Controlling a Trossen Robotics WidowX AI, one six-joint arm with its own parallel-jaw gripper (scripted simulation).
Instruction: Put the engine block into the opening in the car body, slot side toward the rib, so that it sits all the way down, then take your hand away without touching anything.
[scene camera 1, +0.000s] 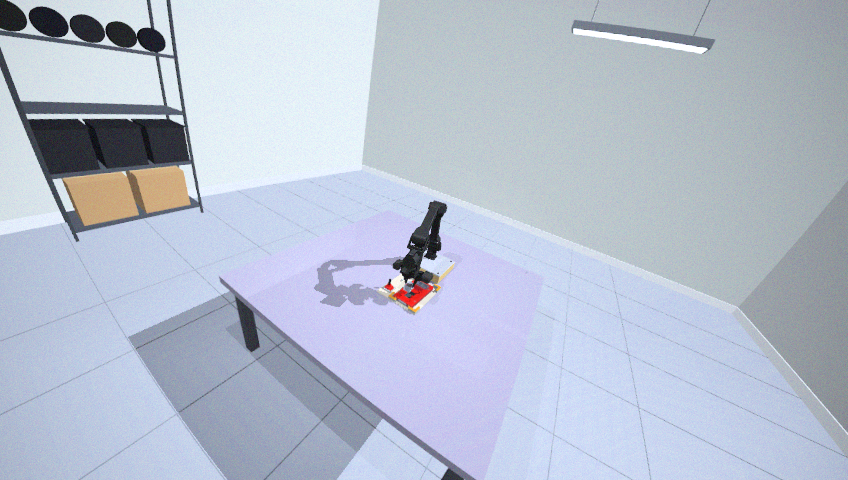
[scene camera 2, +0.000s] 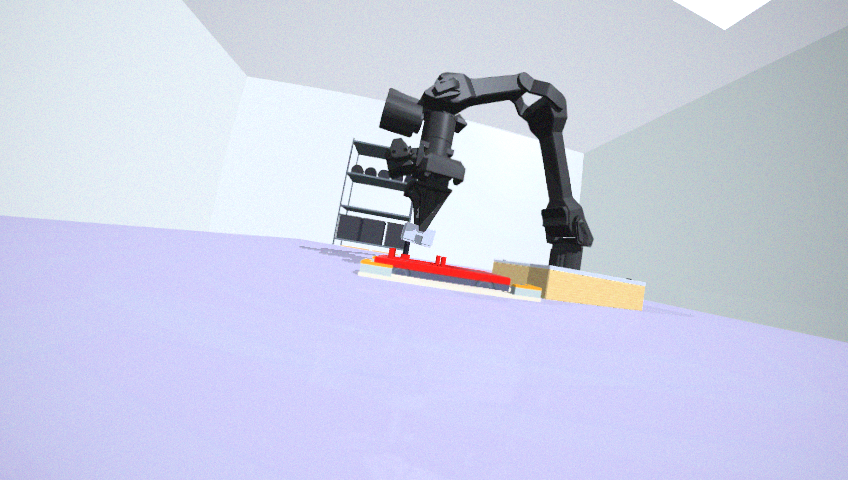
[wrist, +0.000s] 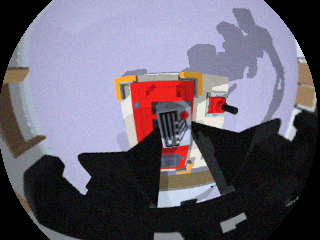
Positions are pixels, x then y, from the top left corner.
Scene:
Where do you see my gripper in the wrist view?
174, 128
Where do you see a car body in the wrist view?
146, 96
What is my gripper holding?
An engine block.

